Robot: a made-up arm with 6 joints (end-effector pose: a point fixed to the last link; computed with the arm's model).
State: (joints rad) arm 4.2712 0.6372 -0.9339 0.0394 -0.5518 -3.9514
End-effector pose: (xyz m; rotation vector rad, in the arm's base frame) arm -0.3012 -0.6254 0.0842 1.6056 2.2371 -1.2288
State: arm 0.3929 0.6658 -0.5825 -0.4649 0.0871 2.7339
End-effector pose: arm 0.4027 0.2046 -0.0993 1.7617 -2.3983 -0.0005
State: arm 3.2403 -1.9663 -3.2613 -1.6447 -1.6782 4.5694
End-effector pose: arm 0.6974 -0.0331 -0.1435 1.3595 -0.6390 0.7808
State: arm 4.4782 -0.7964 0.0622 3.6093 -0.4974 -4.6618
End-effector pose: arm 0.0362 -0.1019 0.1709 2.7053 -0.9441 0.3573
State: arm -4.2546 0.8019 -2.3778 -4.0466 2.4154 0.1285
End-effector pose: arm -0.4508 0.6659 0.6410 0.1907 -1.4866 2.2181
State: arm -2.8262 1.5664 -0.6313 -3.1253 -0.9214 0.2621
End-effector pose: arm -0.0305 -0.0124 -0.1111 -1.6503 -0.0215 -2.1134
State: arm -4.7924 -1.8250 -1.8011 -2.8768 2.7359 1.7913
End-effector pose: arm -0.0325 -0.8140 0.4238 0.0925 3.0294 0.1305
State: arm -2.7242 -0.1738 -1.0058 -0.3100 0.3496 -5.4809
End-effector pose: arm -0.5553 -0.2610 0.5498 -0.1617 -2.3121 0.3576
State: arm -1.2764 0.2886 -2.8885 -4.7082 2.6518 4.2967
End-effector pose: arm 0.2163 -0.2647 0.9952 1.4020 2.5813 1.0973
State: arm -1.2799 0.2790 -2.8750 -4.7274 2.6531 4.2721
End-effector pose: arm 0.2152 -0.2654 0.9951 1.3991 2.5804 1.0876
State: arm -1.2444 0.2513 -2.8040 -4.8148 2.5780 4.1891
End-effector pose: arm 0.2346 -0.2770 0.9964 1.3741 2.5267 1.1253
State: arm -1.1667 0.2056 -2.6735 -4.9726 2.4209 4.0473
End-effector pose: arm 0.2750 -0.2993 0.9928 1.3365 2.4256 1.1604
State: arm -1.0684 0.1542 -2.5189 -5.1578 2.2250 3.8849
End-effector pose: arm 0.3236 -0.3224 0.9782 1.3010 2.3300 1.1226
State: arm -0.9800 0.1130 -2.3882 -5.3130 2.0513 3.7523
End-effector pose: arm 0.3648 -0.3366 0.9585 1.2671 2.2791 1.0299
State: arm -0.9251 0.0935 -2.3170 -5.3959 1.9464 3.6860
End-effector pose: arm 0.3898 -0.3416 0.9453 1.2431 2.2593 0.9634
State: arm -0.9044 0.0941 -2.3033 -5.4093 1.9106 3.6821
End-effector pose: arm 0.4005 -0.3419 0.9422 1.2391 2.2462 0.9587
